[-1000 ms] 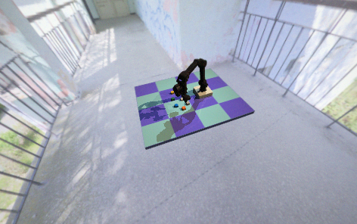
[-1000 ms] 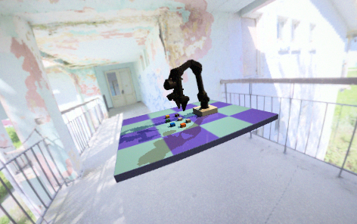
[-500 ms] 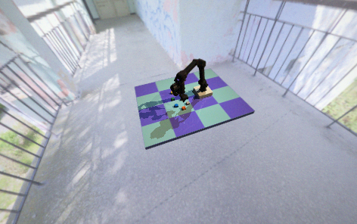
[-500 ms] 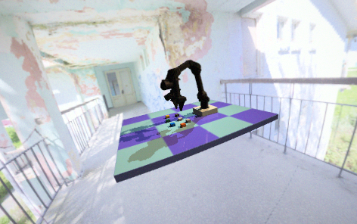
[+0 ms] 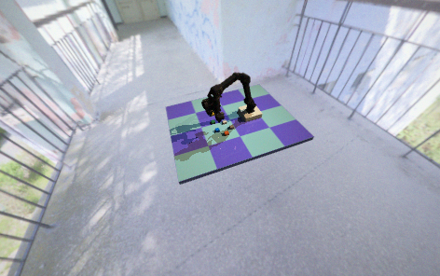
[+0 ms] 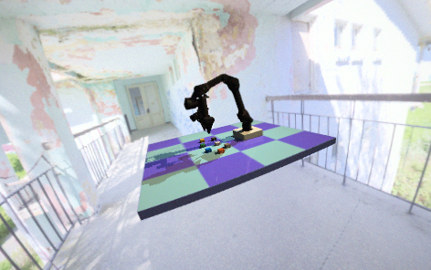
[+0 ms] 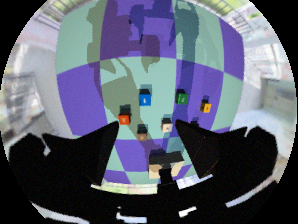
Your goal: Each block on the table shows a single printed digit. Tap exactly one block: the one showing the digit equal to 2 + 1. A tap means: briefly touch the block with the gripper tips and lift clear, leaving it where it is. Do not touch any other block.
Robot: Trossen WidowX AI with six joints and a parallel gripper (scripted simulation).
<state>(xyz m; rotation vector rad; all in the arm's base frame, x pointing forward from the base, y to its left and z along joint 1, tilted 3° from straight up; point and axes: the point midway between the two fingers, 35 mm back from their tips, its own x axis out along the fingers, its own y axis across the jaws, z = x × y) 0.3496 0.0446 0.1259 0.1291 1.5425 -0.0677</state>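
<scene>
The green block is 110 mm to the right of my gripper tip and 110 mm below it. The rest, counted from my gripper tip: blue block: 110 mm below, 10 mm ahead; then red-orange block: 120 mm below, 70 mm to the left, 40 mm behind.
</scene>
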